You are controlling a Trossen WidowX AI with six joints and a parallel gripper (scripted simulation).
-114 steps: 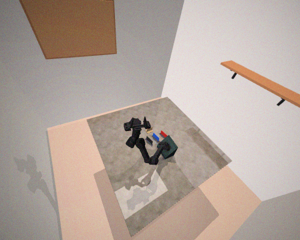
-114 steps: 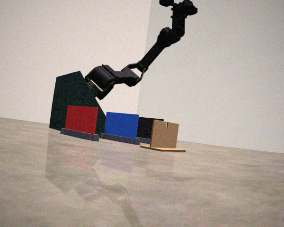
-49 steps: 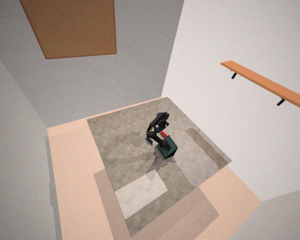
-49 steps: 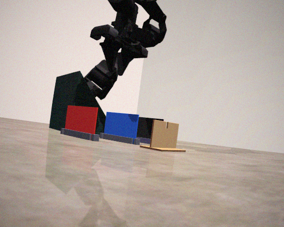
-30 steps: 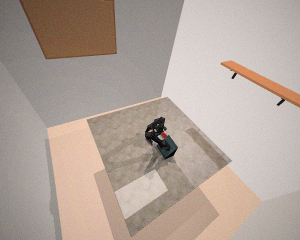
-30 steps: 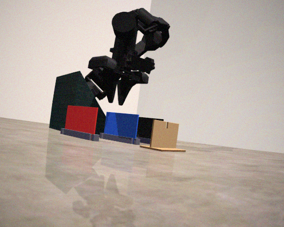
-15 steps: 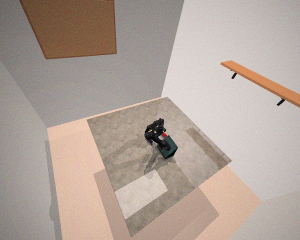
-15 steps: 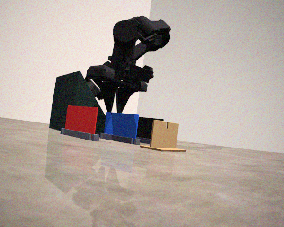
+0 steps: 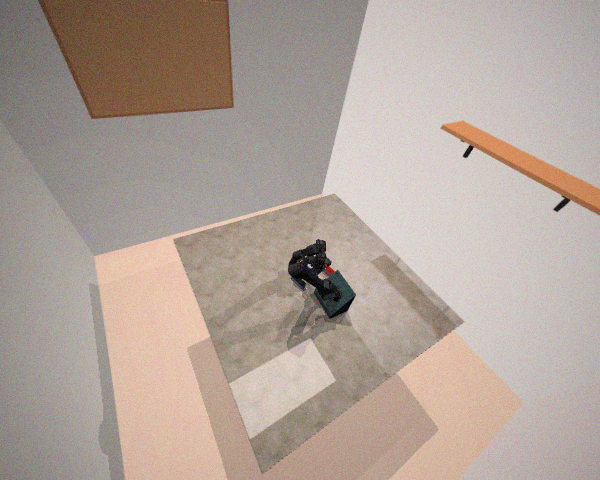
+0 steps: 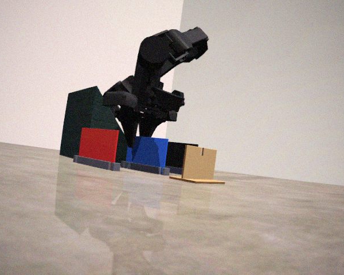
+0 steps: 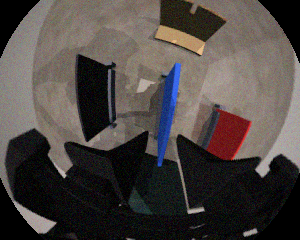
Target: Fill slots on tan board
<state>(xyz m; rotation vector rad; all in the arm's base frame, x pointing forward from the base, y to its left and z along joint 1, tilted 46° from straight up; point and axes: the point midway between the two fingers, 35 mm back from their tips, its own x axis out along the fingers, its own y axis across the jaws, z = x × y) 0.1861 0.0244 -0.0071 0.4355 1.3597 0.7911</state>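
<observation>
My gripper tip is now 20 mm short of the blue board, 10 mm to the right of it and 20 mm above it. The rest, counted from my gripper tip: red board 20 mm ahead, 100 mm to the right, 20 mm below; black board 10 mm ahead, 100 mm to the left, 20 mm below; tan board 160 mm ahead, 20 mm to the left, 20 mm below.
</observation>
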